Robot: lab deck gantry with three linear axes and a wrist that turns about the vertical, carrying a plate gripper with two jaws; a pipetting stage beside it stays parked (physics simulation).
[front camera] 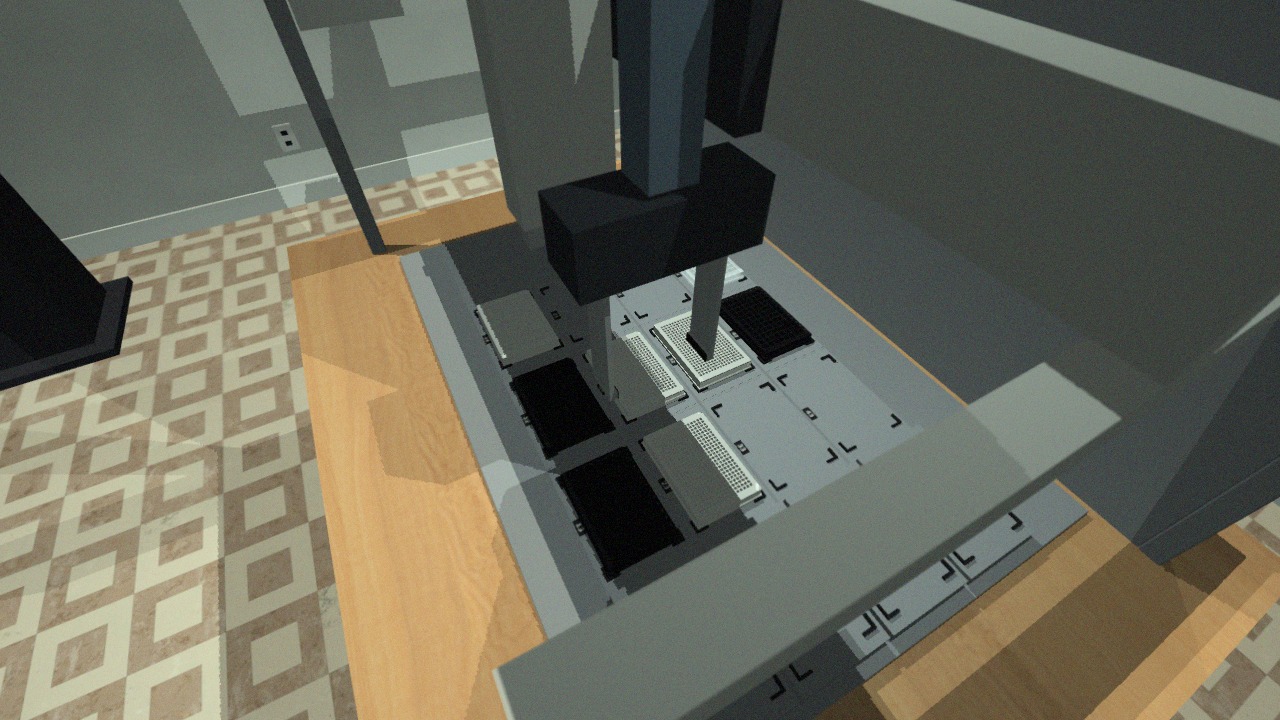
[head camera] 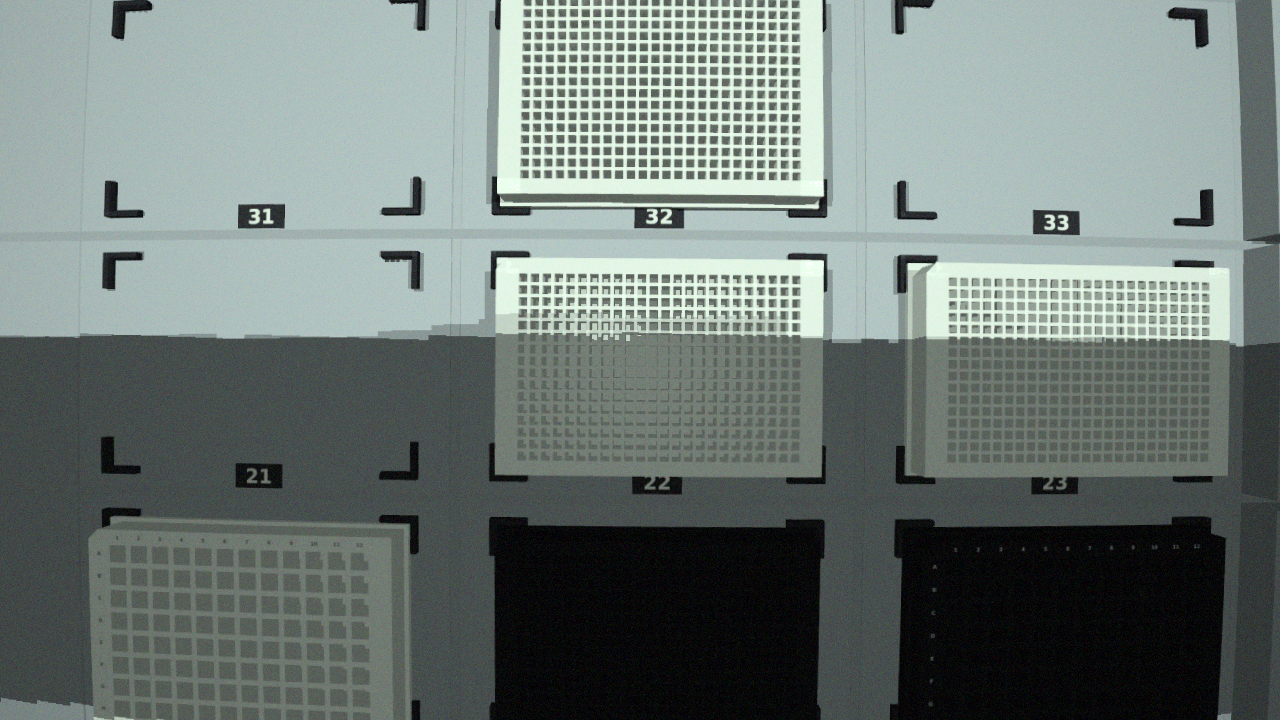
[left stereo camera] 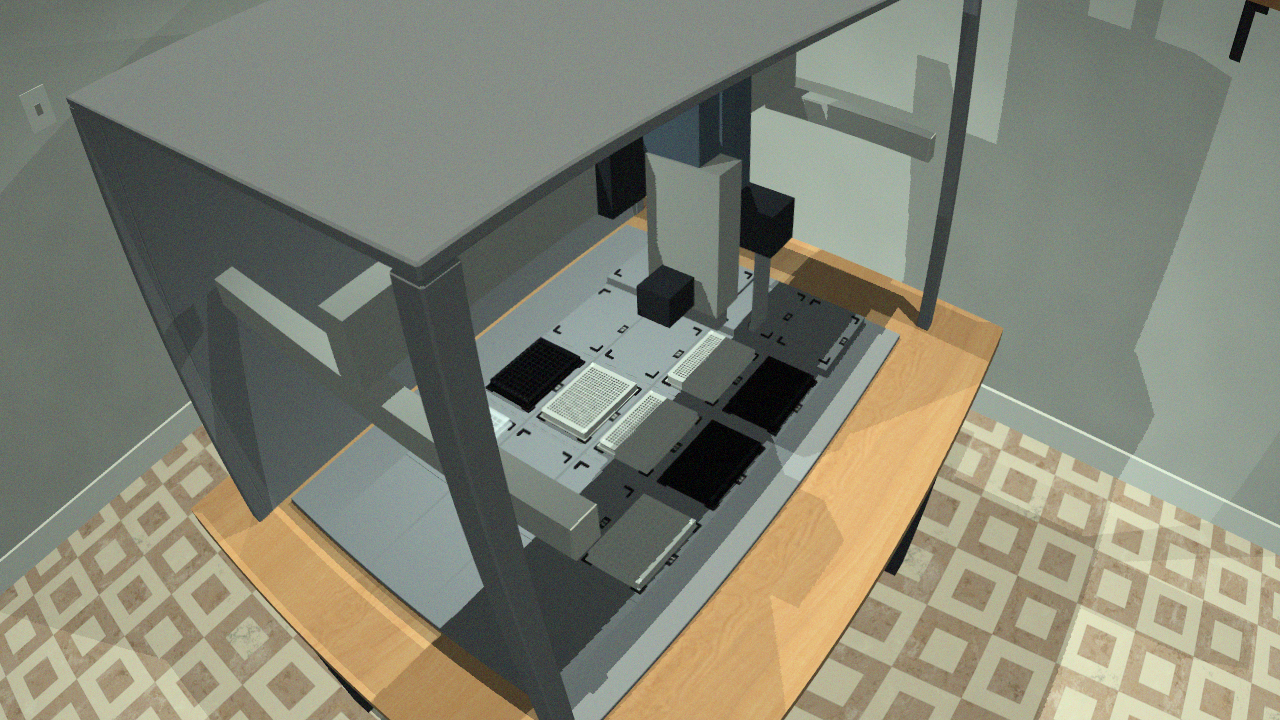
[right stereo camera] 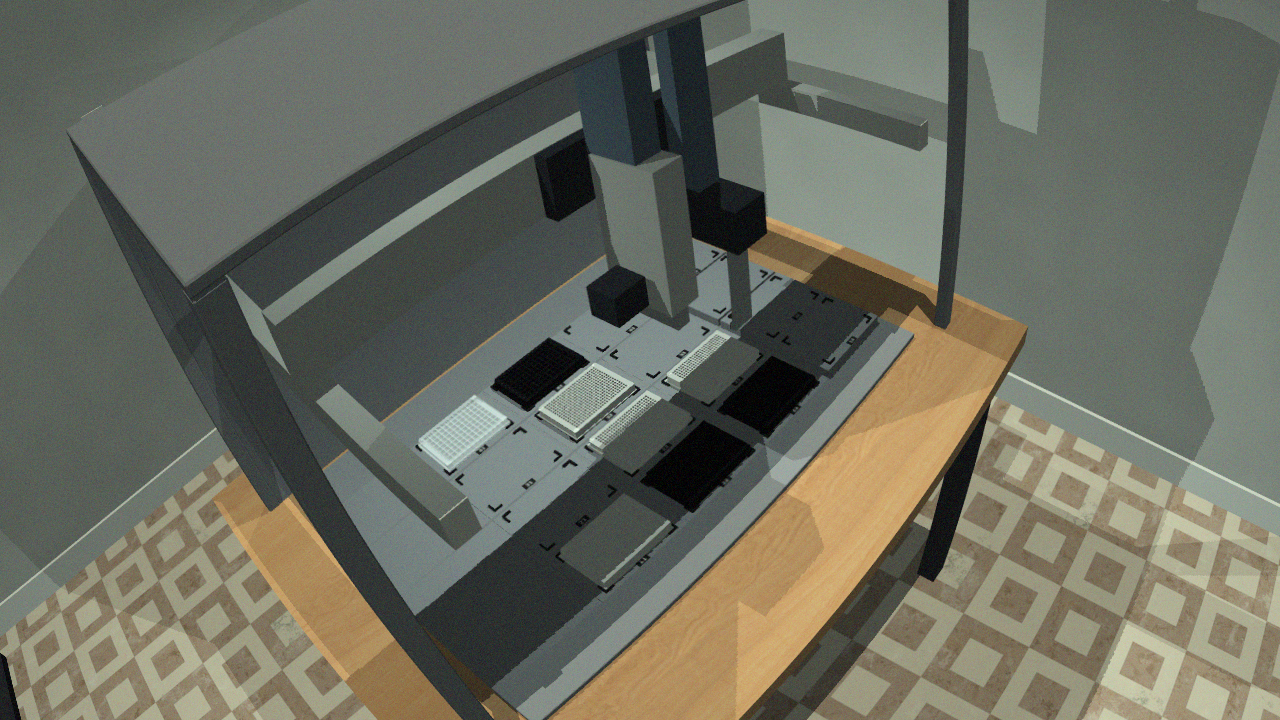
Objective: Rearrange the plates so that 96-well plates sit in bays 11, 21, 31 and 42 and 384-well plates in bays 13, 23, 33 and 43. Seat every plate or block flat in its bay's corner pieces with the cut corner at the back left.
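Frame: origin at the robot's base, x ahead, y left, z up, level; metres.
Seen in the pictures: gripper, fingertip midpoint: (front camera: pixel 654 367) (right stereo camera: pixel 710 308); robot's base, origin of the base link: (front camera: pixel 476 312) (head camera: pixel 120 714) (left stereo camera: pixel 639 591) (right stereo camera: pixel 606 590).
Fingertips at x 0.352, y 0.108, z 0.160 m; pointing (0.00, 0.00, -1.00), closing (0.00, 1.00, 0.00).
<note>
Offsets run from my fingertips to a thing's middle. "spot": to the spot under its first point.
My gripper (front camera: pixel 660 377) hangs above the deck with its jaws wide apart and no plate between them. In the stereo views one jaw shows; the other is hidden behind the grey block. White 384-well plates sit in bay 32 {spot: 0.124 m back, 0.145 m left, 0.146 m down} (head camera: pixel 660 98) (right stereo camera: pixel 586 398), bay 22 {spot: 0.124 m back, 0.035 m left, 0.146 m down} (head camera: pixel 658 385) and bay 23 {spot: 0.040 m ahead, 0.036 m left, 0.149 m down} (head camera: pixel 1074 385). A white 96-well plate {0.288 m back, 0.065 m right, 0.153 m down} (head camera: pixel 237 617) (right stereo camera: pixel 617 541) sits in bay 11. A black plate {0.124 m back, 0.065 m right, 0.153 m down} (head camera: pixel 656 617) sits in bay 12, its wells unreadable. A black 96-well plate {0.040 m ahead, 0.065 m right, 0.153 m down} (head camera: pixel 1065 626) sits in bay 13. A coarse-welled black plate {0.124 m back, 0.256 m left, 0.153 m down} (front camera: pixel 765 322) (right stereo camera: pixel 538 371) and a white plate {0.288 m back, 0.256 m left, 0.153 m down} (right stereo camera: pixel 462 431) sit in the back row.
Bays 21, 31 and 33 hold no plate in the head view. The grey pipetting block (left stereo camera: pixel 691 232) (right stereo camera: pixel 646 232) stands close beside the gripper. A grey beam (front camera: pixel 805 546) crosses the front view. A dark frame post (left stereo camera: pixel 465 465) hides part of the deck.
</note>
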